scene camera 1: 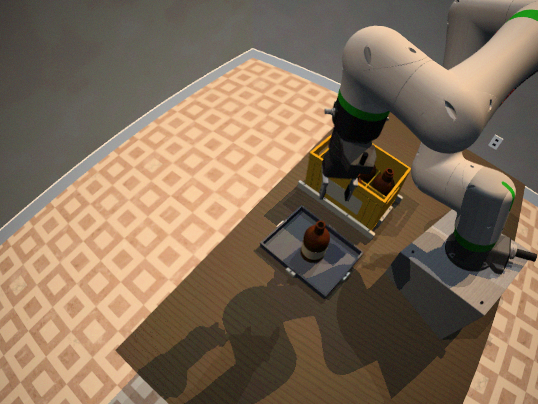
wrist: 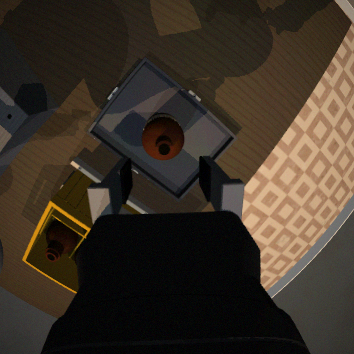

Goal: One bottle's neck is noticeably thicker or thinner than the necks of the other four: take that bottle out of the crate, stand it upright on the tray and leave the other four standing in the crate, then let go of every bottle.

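Pixels of known places: gripper, fingertip midpoint: [scene camera 1: 333,196] [wrist: 165,170]; arm's base, origin of the base link: [scene camera 1: 469,251].
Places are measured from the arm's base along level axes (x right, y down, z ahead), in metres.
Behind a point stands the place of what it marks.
A brown bottle [scene camera 1: 315,243] @[z 0.408, x -0.158, y 0.072 m] [wrist: 163,137] @[z 0.410, x -0.140, y 0.039 m] with a cream label stands upright on the grey tray [scene camera 1: 280,230] @[z 0.536, x -0.113, y 0.177 m] [wrist: 120,96] @[z 0.308, x -0.152, y 0.177 m], near its middle. My gripper [scene camera 1: 338,190] @[z 0.400, x -0.149, y -0.134 m] [wrist: 165,170] @[z 0.400, x -0.149, y -0.134 m] is open and empty. It hangs above and beside the bottle, on the crate's side of it, touching nothing. The yellow crate [scene camera 1: 370,214] @[z 0.308, x 0.028, y 0.089 m] [wrist: 36,231] @[z 0.274, x 0.103, y 0.007 m] stands behind the tray in the scene view. A brown bottle [scene camera 1: 385,181] @[z 0.309, x 0.147, y 0.053 m] [wrist: 61,237] @[z 0.315, x 0.140, y 0.062 m] stands in the crate's end compartment. Another bottle [scene camera 1: 367,173] shows partly beside it in the scene view. The crate's other compartments are hidden by the gripper and arm.
A pale rail [scene camera 1: 336,209] @[z 0.416, x 0.039, y 0.156 m] [wrist: 86,168] @[z 0.305, x 0.017, y 0.161 m] runs along the crate's side facing the tray. The arm's metal base block [scene camera 1: 434,280] @[z 0.075, x -0.131, y 0.013 m] stands on the table [scene camera 1: 210,300] @[z 0.587, x -0.416, y 0.182 m] to the right of the tray. The arm reaches over the crate. The tray has a low raised rim.
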